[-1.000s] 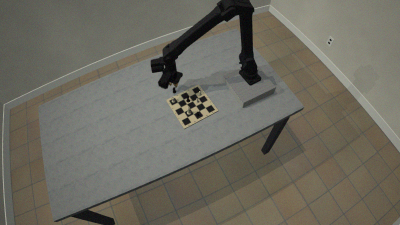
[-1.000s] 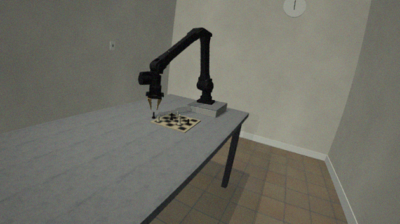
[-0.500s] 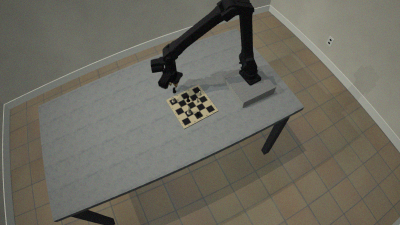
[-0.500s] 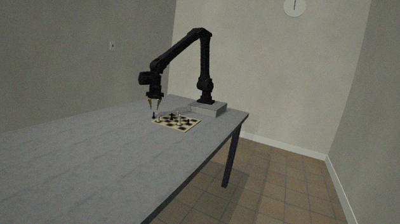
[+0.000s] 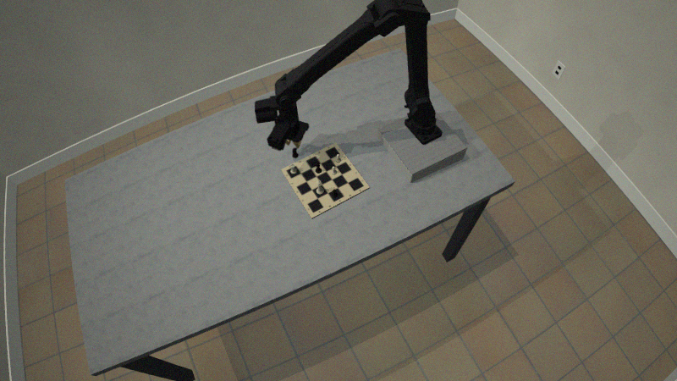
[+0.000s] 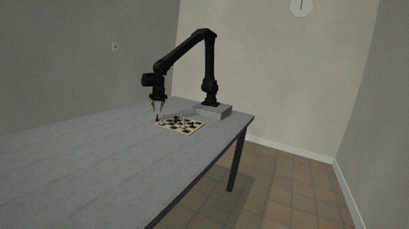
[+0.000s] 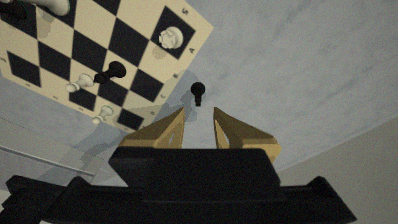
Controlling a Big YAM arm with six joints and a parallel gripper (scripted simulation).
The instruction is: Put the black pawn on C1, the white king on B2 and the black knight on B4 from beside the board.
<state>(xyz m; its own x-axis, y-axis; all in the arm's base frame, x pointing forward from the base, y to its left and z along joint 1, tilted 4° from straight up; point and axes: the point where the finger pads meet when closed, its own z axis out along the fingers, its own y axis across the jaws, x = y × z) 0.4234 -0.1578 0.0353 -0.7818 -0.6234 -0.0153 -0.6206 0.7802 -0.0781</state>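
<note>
Now: hand 10 cm to the right of the black chess piece, 4 cm past it and 3 cm above it. Also, from my hand: chessboard: 14 cm to the left, 6 cm below, 4 cm behind; then white king: 18 cm to the left, 2 cm below, 1 cm behind; then black pawn: 22 cm to the left, 4 cm below, 4 cm behind.
</note>
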